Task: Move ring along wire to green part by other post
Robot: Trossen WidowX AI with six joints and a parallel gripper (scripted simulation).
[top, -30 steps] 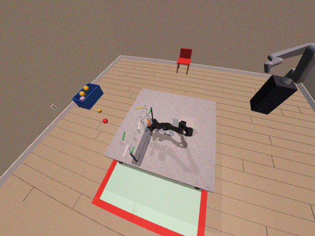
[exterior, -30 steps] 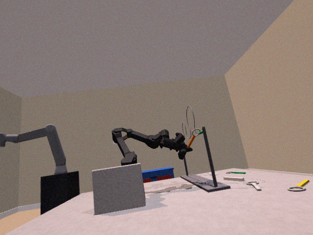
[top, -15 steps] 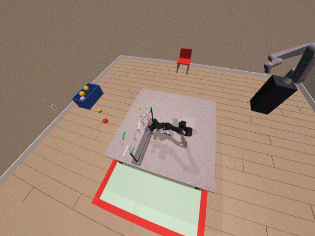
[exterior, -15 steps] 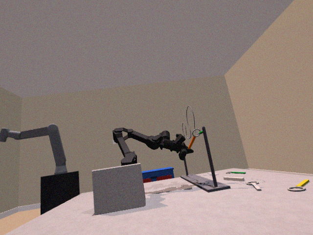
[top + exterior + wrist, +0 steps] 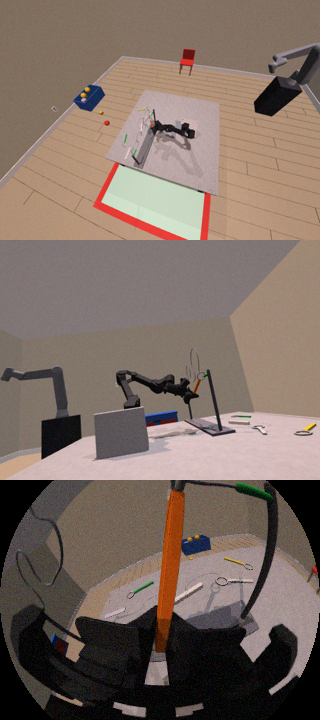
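Now: gripper tip 8 cm below the orange-handled ring, 4 cm to the left of it and 1 cm short of it.
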